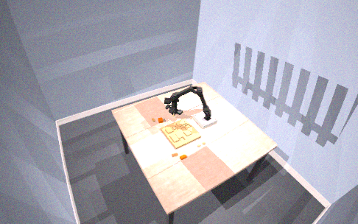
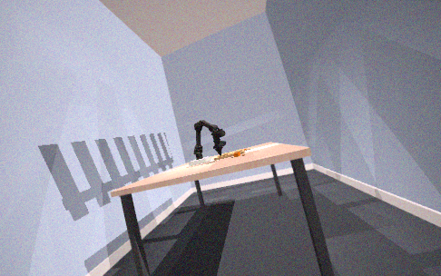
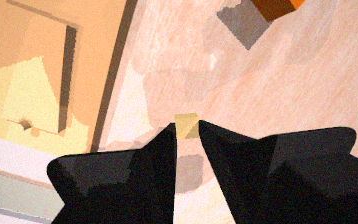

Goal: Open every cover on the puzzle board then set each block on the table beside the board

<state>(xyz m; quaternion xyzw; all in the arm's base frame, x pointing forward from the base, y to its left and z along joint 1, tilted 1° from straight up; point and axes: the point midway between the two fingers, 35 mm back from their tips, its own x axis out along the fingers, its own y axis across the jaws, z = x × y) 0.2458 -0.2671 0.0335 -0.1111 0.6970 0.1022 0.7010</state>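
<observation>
The tan puzzle board is 100 mm ahead of my gripper tip, 200 mm to the left of it and 20 mm below it. Also, from my gripper tip: orange bit 280 mm ahead, 440 mm to the left, 30 mm below.
</observation>
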